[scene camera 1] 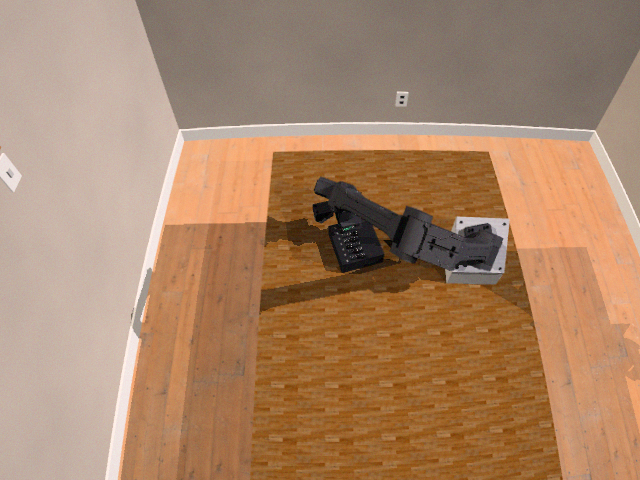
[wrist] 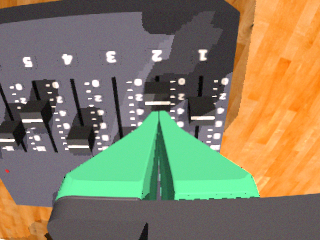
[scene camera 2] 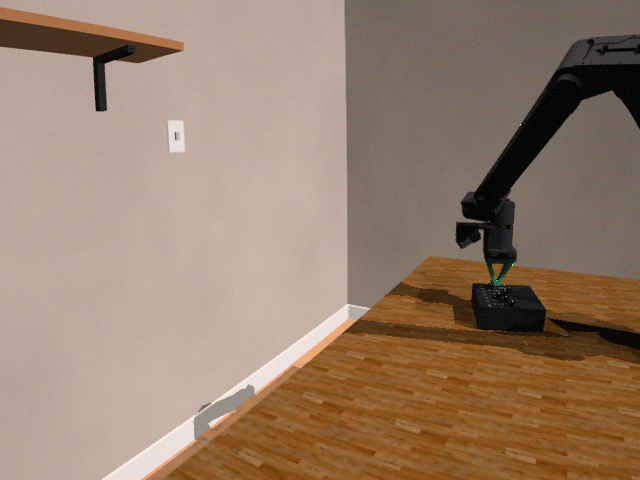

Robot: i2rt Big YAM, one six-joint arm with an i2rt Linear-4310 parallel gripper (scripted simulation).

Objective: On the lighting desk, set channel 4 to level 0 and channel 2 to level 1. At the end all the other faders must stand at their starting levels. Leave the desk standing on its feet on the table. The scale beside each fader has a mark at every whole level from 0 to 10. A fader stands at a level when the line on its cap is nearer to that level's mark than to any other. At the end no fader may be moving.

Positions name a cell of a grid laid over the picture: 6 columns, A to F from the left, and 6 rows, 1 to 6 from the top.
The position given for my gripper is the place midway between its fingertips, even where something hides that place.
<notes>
In view: my gripper (scene camera 2: E4), a channel 1 fader cap (wrist: D3), a channel 2 fader cap (wrist: C3) and a channel 5 fader cap (wrist: A3).
My gripper is seen too in the wrist view (wrist: C4).
</notes>
